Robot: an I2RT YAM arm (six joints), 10 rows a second.
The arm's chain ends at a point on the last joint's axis. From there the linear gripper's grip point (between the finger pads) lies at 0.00 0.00 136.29 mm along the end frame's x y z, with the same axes.
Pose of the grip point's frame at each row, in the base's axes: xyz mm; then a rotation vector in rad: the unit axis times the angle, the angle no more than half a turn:
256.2 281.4 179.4 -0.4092 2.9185 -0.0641
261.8 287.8 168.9 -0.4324 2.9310 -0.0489
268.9 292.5 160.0 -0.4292 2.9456 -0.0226
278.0 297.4 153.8 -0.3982 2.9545 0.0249
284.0 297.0 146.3 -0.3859 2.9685 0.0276
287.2 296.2 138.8 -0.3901 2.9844 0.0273
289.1 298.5 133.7 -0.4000 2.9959 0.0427
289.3 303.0 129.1 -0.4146 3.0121 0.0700
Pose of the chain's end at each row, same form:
229.4 283.6 313.0 -0.4092 2.9185 -0.0641
237.2 288.7 303.0 -0.4324 2.9310 -0.0489
246.5 291.3 294.4 -0.4292 2.9456 -0.0226
256.7 292.3 288.3 -0.3982 2.9545 0.0249
264.4 291.9 281.1 -0.3859 2.9685 0.0276
269.8 291.4 273.9 -0.3901 2.9844 0.0273
273.6 292.6 269.0 -0.4000 2.9959 0.0427
276.6 294.9 264.6 -0.4146 3.0121 0.0700

